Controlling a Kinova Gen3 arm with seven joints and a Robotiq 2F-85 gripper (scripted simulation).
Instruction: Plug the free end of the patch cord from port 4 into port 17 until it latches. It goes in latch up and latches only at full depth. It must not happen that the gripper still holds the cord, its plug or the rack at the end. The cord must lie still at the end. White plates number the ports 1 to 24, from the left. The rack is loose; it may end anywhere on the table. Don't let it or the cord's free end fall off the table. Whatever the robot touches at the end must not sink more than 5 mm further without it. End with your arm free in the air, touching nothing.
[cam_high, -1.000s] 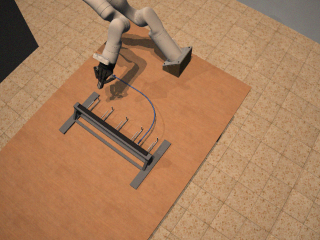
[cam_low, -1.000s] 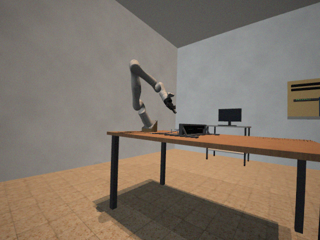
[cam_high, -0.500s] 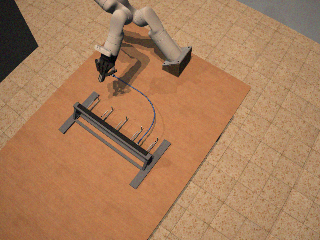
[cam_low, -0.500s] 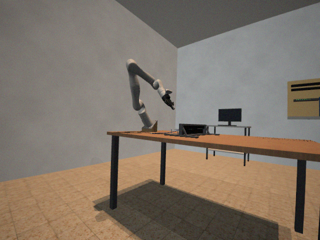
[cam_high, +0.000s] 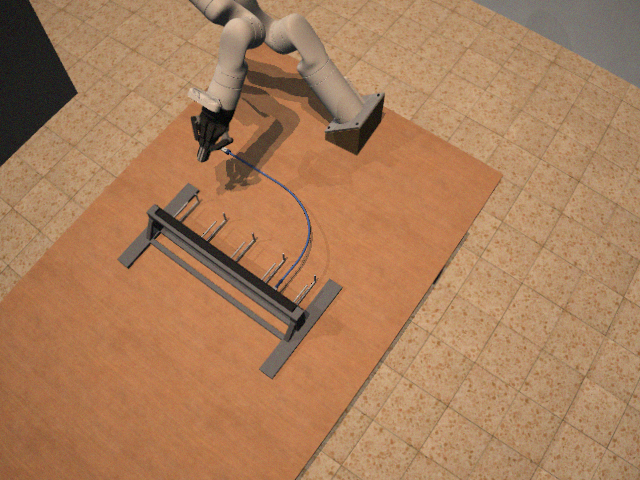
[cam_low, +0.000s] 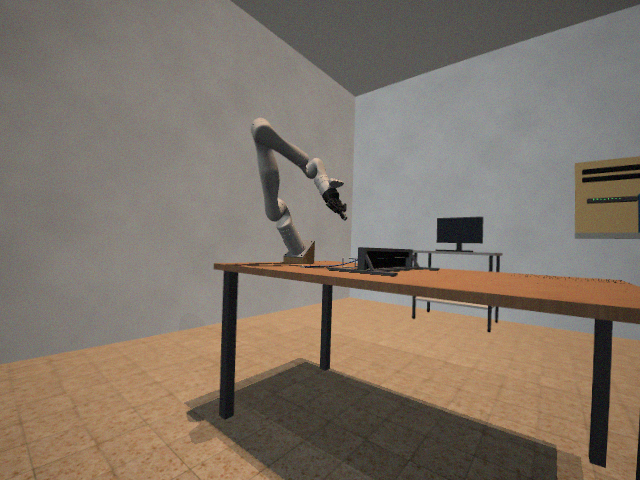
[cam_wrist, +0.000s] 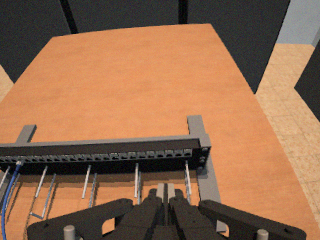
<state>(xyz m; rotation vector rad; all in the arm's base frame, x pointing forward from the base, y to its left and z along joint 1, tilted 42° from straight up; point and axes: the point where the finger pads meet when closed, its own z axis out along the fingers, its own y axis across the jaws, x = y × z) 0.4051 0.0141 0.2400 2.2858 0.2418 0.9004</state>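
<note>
Now: the plug 140 mm behind my hand, 100 mm to the right of it and 230 mm below it.
</note>
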